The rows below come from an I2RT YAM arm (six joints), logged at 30 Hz.
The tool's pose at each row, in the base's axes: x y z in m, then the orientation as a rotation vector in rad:
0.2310 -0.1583 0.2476 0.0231 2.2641 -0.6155
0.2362 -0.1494 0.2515 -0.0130 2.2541 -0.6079
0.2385 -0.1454 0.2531 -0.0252 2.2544 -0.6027
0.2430 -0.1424 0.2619 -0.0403 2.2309 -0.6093
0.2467 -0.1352 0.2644 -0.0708 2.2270 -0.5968
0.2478 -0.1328 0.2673 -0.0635 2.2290 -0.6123
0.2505 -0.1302 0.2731 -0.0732 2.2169 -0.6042
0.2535 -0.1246 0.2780 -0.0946 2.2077 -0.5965
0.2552 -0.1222 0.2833 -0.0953 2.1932 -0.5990
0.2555 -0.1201 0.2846 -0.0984 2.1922 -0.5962
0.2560 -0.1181 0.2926 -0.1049 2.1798 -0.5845
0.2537 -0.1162 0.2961 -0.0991 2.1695 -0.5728
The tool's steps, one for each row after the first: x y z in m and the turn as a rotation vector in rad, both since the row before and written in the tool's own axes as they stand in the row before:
-0.0079 0.0073 -0.0026 -0.0145 -0.0177 -0.0208
-0.0035 0.0033 -0.0010 -0.0075 -0.0029 -0.0068
-0.0098 -0.0004 -0.0032 0.0045 -0.0239 -0.0092
-0.0059 0.0059 -0.0017 -0.0177 -0.0114 -0.0163
-0.0034 0.0010 -0.0018 0.0127 0.0061 -0.0008
-0.0065 0.0001 -0.0023 -0.0062 -0.0148 -0.0020
-0.0068 0.0032 -0.0027 -0.0104 -0.0138 -0.0109
-0.0055 0.0000 -0.0026 0.0046 -0.0134 0.0006
-0.0017 0.0013 -0.0013 -0.0028 -0.0020 -0.0010
-0.0066 -0.0018 -0.0047 -0.0076 -0.0152 0.0016
-0.0016 -0.0002 -0.0043 -0.0039 -0.0112 0.0100

